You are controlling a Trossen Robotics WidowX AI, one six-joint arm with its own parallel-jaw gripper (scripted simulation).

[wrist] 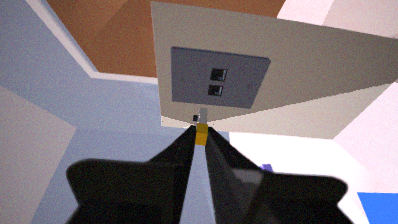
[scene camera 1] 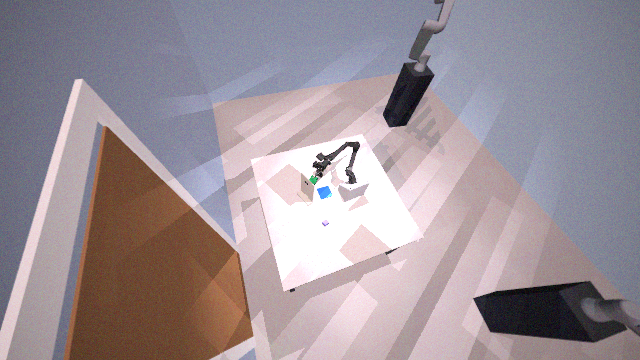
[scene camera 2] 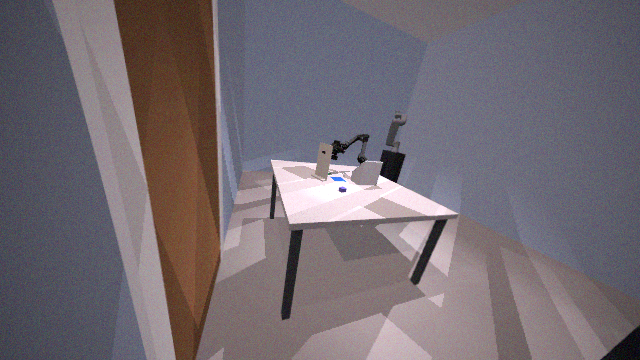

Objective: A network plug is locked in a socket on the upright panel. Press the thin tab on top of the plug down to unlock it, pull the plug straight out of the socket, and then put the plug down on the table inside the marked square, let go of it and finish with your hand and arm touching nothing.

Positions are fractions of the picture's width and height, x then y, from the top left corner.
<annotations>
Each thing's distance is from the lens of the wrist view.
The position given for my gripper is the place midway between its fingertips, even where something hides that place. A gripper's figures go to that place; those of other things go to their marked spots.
my gripper (wrist: 0.50, 0.58): 11 cm
beige panel (wrist: 0.64, 0.33): 18 cm
</annotations>
